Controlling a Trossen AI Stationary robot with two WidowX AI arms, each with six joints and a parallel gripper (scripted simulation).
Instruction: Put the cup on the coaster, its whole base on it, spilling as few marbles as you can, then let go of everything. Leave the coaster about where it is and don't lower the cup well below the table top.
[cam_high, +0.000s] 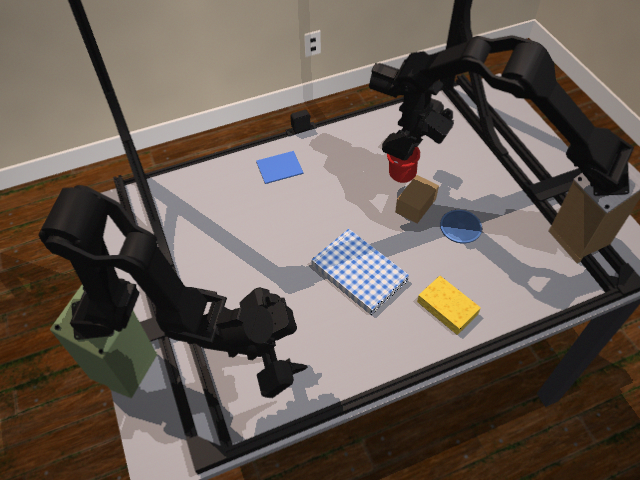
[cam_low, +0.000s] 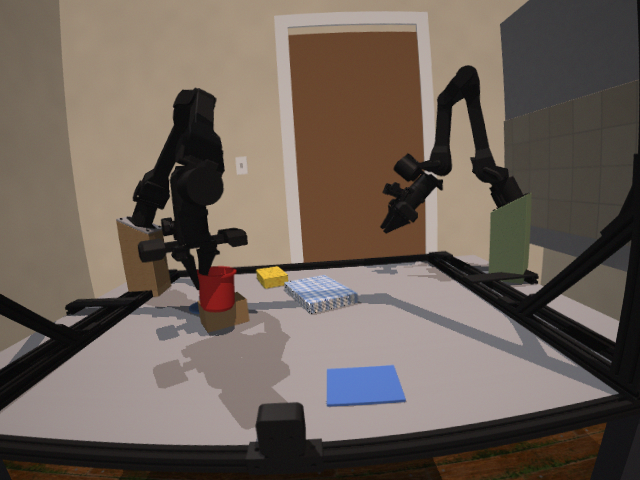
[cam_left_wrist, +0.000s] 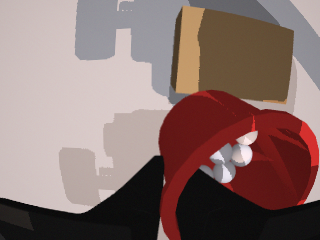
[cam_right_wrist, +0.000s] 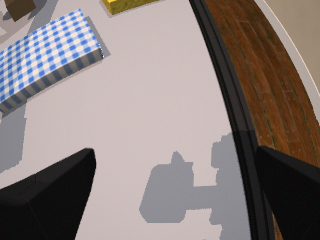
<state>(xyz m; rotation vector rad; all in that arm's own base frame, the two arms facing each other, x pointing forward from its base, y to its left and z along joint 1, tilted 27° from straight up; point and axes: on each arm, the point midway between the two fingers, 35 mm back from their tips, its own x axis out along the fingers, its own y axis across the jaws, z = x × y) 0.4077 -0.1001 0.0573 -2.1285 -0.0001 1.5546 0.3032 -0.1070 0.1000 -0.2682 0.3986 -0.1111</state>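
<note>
The cup lies 2 cm ahead of my left hand, 2 cm to the right of it and 4 cm below it. From my left hand the other things lie so: brown box: 8 cm ahead, 1 cm to the right, 11 cm below; flat blue coaster: 14 cm behind, 28 cm to the right, 13 cm below.
</note>
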